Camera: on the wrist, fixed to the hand. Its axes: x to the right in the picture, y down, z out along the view.
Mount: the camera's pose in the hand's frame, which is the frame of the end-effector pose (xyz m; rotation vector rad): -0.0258 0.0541 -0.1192 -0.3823 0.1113 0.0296
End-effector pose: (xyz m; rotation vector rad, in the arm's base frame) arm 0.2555 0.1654 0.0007 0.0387 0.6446 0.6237
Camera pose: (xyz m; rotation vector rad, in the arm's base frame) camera 0.1424 0.1769 -0.0691 -0.3453 0.6237 0.7730
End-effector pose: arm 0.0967 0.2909 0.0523 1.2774 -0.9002 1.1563
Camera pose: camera 0.0263 0.4012 0.0261 0.8841 -1.0032 1.0082
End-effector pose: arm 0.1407 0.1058 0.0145 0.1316 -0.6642 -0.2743
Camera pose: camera 0.2069 0.1690 -0.0826 -0.2273 -0.4930 -0.3579
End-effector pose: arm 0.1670 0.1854 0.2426 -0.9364 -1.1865 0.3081
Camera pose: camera 0.2765 0.1466 0.1769 -1.2869 -1.1497 0.0495
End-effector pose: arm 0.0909 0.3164 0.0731 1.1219 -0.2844 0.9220
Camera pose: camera 0.0060 0.4135 0.0391 0.7142 -0.3691 0.9070
